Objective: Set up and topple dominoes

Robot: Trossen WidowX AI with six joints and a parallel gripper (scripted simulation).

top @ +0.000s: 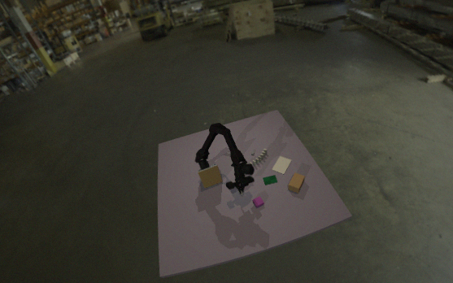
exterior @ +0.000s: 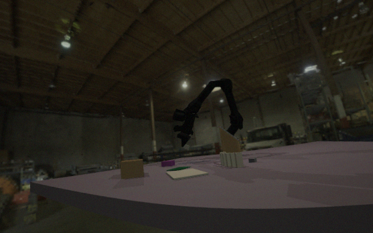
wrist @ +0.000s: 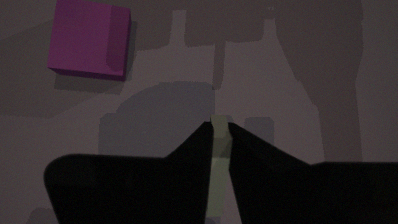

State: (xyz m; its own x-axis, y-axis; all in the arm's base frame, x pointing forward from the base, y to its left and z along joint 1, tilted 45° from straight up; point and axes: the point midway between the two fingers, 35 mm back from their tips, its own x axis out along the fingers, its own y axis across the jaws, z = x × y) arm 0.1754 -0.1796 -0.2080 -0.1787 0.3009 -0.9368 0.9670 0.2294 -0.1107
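Now: gripper tip 90 mm short of the magenta block, 90 mm above it and 60 mm to the left of it. Also, from my gripper tip: orange box 400 mm ahead, 70 mm below, 60 mm to the right; then cream flat tile 410 mm ahead, 160 mm to the left, 100 mm below; then green flat tile 250 mm ahead, 100 mm below, 80 mm to the left.
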